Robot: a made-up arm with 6 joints.
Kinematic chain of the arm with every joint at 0, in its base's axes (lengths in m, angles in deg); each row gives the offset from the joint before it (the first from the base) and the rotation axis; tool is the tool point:
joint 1: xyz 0 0 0.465 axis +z
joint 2: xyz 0.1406 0 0 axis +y
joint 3: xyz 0 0 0.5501 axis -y
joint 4: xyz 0 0 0.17 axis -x
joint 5: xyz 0.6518 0 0 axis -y
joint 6: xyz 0.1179 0 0 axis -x
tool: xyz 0 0 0
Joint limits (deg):
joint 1: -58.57..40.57
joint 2: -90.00..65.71
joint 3: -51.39..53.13
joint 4: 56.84..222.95
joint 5: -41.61..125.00
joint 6: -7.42..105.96
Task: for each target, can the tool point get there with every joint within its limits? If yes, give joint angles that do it. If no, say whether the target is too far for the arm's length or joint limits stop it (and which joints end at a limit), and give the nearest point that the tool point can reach.
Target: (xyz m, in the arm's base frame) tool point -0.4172 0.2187 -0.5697
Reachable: no: joint limits stop it (at a limit: joint 1, joint 2, joint 3) | nearest point 0.2837 0.3106 -0.0373 | short by 0.885 m
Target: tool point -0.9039 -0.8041 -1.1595
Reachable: no: too far | nearest point 0.1817 -0.4432 -0.0534 | short by 1.591 m
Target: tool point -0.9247 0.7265 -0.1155
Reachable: no: joint limits stop it (at a limit: joint 2, joint 3, joint 4, joint 5) | nearest point -0.7972 0.6263 0.6372 | short by 0.770 m
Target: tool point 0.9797 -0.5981 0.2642
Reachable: yes | joints -30.05 52.21 -3.58 91.56 -13.32 30.70
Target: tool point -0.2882 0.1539 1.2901
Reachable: yes | joints -19.07 -67.96 11.26 152.85 107.43 55.75
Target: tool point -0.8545 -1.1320 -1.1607
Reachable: no: too far | nearest point 0.2434 -0.5450 -0.0702 | short by 1.655 m
